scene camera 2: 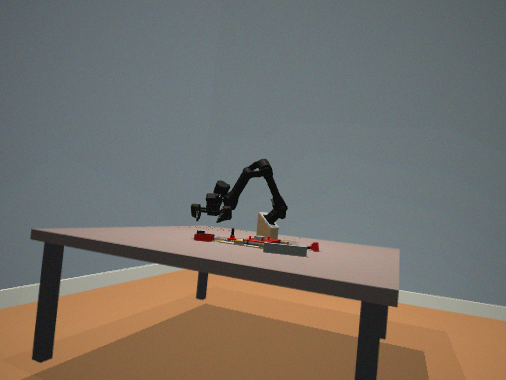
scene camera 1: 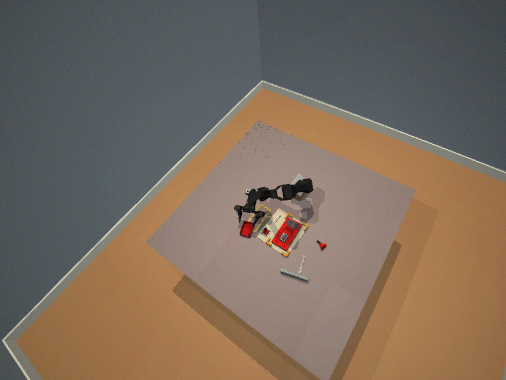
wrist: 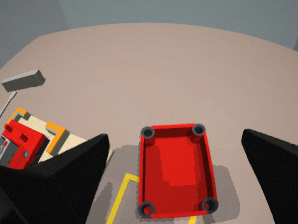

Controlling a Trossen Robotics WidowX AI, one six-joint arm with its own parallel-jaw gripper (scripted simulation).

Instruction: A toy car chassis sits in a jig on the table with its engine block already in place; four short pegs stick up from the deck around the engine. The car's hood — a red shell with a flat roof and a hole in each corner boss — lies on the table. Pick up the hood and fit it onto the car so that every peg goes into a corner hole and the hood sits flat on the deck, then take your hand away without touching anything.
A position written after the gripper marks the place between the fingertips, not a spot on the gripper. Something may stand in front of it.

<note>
The gripper (wrist: 178, 139) is open, holding nothing. Also in view: a red hood (wrist: 176, 172) and a pale jig plate (scene camera 1: 274, 224).
The pale jig plate also shows in the wrist view (wrist: 61, 140).
</note>
